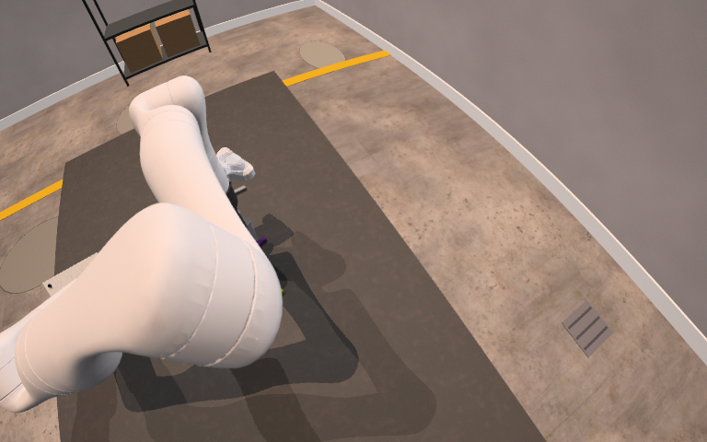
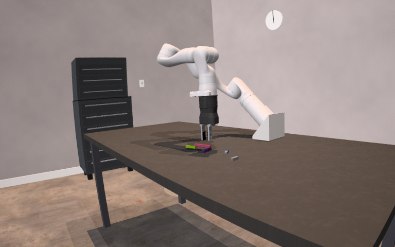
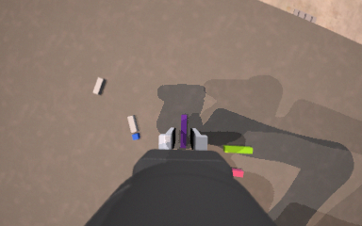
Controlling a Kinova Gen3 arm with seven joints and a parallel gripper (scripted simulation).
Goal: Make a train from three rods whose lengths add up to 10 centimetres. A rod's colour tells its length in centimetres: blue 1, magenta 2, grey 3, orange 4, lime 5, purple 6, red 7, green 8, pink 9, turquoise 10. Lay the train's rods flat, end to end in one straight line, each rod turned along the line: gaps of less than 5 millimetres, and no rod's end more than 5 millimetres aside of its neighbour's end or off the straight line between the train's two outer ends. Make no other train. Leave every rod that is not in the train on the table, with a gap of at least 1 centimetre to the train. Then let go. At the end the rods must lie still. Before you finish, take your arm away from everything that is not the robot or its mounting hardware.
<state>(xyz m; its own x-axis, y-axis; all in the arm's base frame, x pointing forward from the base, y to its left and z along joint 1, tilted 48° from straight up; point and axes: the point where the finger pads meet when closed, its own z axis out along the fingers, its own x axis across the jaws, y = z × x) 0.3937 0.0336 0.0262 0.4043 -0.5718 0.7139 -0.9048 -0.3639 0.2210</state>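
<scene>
My gripper is now 60 mm above the purple rod. Round my hand: lime rod (10 mm ahead, 110 mm to the right, 60 mm below); pink rod (40 mm behind, 90 mm to the right, 60 mm below); blue rod (50 mm behind, 70 mm to the left, 60 mm below).
</scene>
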